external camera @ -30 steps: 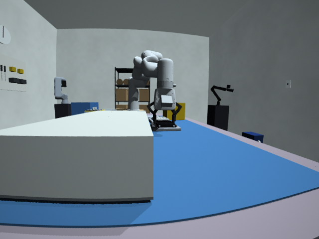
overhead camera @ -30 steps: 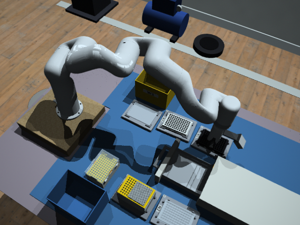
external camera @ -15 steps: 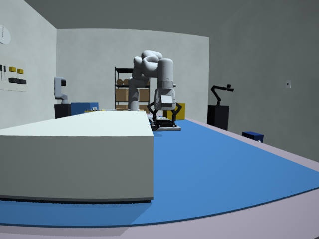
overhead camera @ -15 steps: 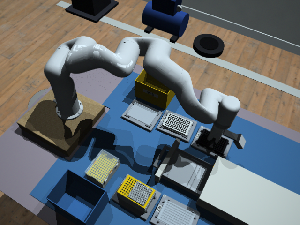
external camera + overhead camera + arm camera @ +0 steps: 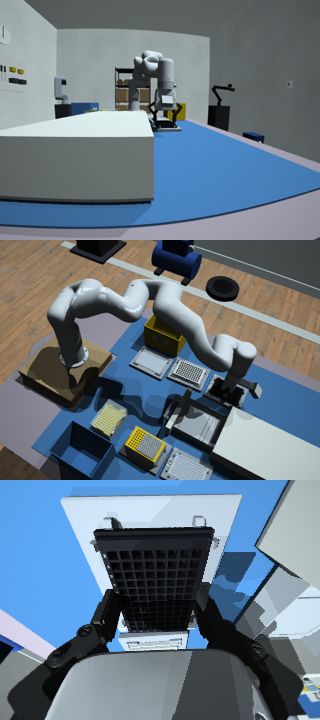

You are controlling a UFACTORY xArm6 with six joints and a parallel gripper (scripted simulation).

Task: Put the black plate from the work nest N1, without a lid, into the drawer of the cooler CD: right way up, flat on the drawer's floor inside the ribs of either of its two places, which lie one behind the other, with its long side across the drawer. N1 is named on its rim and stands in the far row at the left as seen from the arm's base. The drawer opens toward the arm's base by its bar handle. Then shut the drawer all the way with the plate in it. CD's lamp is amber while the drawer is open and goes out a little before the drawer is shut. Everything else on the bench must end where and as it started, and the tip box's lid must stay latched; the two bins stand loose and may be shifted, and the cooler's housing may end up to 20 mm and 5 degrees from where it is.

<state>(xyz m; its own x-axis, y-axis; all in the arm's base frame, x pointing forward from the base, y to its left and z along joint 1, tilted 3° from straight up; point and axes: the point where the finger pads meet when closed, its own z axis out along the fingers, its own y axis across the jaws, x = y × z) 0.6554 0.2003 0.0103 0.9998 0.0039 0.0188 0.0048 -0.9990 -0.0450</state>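
Right now the grey nest is 3 cm below my hand. Also, from my hand: cooler drawer: 19 cm to the right, 3 cm behind, 1 cm below; black plate: 1 cm below; white plate: 38 cm to the right, 1 cm below.
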